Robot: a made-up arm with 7 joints.
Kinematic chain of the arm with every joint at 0, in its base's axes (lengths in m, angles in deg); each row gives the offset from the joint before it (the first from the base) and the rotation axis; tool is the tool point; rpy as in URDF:
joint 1: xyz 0 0 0.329 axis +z
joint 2: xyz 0 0 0 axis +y
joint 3: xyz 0 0 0.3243 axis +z
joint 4: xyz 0.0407 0 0 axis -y
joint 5: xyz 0.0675 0 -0.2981 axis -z
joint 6: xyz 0 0 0 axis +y
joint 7: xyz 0.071 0 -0.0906 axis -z
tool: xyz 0 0 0 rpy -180 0 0
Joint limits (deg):
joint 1: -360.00..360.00
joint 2: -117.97..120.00
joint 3: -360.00..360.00
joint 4: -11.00..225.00
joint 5: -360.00..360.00
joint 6: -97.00..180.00
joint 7: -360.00..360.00
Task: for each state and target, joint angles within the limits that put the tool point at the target. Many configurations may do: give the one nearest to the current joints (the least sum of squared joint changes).
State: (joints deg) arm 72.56 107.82 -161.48 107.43 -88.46 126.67 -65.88
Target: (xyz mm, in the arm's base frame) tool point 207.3 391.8 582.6
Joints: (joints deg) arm 65.83 103.40 -156.45 89.85 -80.23 131.74 -65.88
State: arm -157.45 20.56 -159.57 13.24 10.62 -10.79 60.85
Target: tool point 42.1 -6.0 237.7
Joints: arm -185.21 5.69 -181.35 -11.00 14.78 35.41 60.85
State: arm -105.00 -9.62 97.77 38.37 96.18 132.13 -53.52
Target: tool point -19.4 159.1 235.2
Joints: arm -74.98 -37.41 134.79 7.35 88.56 120.51 -53.52
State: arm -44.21 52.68 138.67 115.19 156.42 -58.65 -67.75
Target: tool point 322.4 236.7 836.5
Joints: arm -8.00 43.65 126.64 134.08 147.61 -19.12 -67.75
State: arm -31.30 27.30 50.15 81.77 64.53 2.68 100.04
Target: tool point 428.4 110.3 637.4
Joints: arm -28.97 -0.09 52.44 73.56 67.45 -2.96 100.04
